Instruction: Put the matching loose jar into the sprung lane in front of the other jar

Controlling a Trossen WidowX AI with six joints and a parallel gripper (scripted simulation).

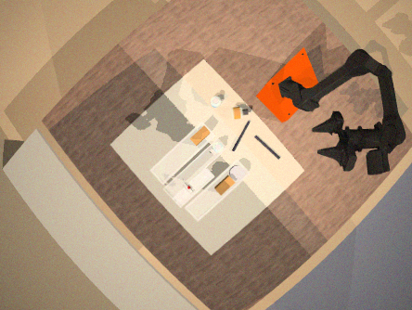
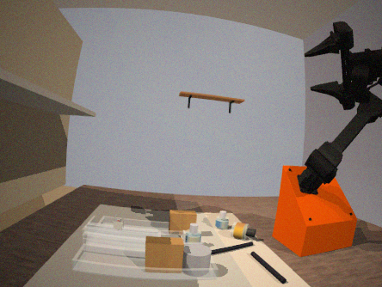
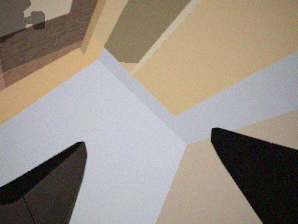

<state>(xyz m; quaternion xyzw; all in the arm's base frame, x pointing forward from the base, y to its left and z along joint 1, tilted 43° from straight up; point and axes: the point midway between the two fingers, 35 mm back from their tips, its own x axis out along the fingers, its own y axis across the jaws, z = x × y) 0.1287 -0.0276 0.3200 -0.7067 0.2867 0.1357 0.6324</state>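
Now: gripper tip 21 cm short of the grey cylinder, 1 cm to the left of it and 42 cm above it. From my gripper tip the other things lie so: white sprung lane (36 cm ahead, 10 cm to the right, 43 cm below).
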